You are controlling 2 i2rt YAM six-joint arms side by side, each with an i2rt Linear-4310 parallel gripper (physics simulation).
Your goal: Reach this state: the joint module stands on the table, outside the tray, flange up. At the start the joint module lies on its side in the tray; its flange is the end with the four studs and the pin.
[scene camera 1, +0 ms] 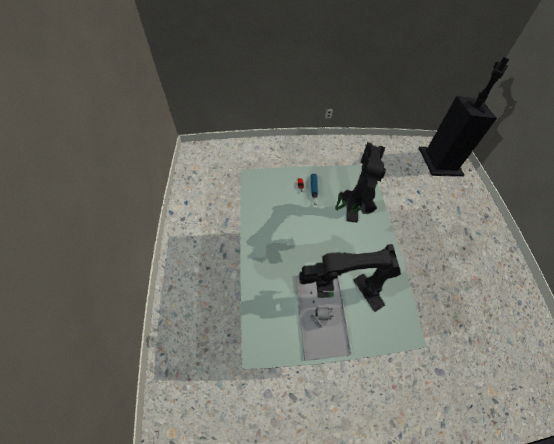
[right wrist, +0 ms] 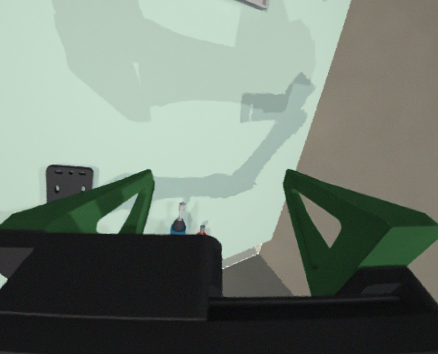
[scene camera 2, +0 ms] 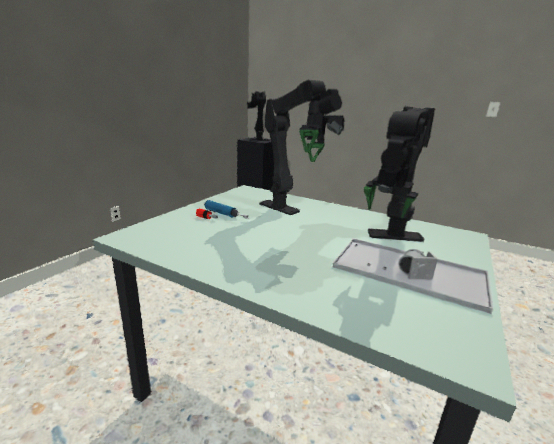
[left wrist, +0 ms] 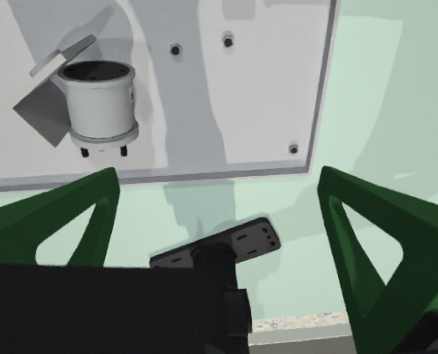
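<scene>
The joint module, a light grey cylinder, lies on its side in the tray. Its studs point towards the arm-base side in the left wrist view; its dark end faces the opposite way. A grey square plate stands tilted against or beside it; I cannot tell if they are joined. My left gripper is open and empty, above the table beside the module's stud end. My right gripper is open and empty, high above the table, far from the module.
Three small dark fasteners are in the tray. A blue screwdriver and a red screwdriver lie at the table's far end. The left arm's base plate is close behind the tray.
</scene>
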